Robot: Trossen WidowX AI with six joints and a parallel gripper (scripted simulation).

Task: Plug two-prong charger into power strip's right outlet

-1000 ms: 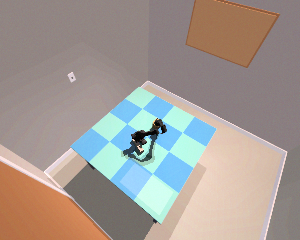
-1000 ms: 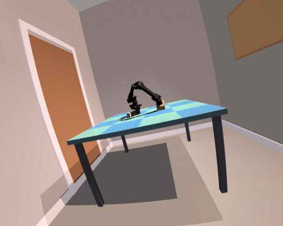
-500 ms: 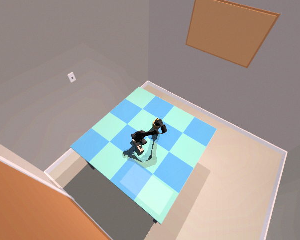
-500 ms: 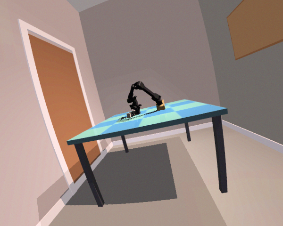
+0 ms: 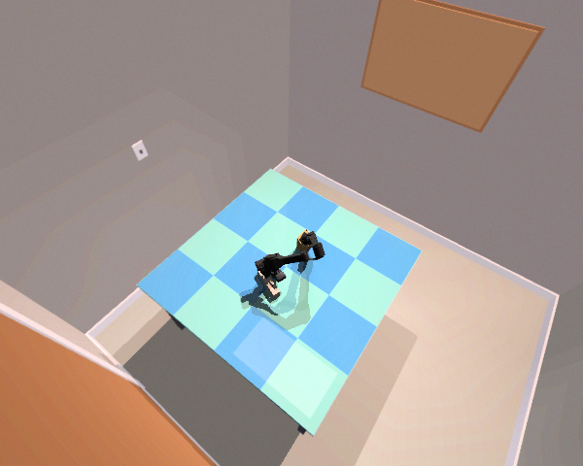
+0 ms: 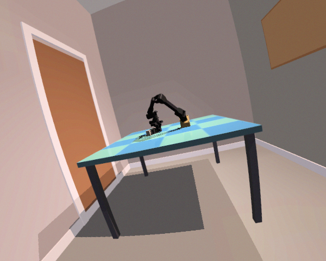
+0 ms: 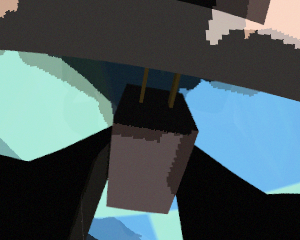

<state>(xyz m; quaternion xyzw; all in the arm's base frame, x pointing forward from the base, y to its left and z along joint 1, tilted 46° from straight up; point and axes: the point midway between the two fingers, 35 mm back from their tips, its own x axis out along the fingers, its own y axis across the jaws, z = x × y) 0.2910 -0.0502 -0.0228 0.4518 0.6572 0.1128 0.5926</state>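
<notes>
Now: the two-prong charger 20 mm ahead of my gripper tip, 10 mm to the right of it and 10 mm above it.
</notes>
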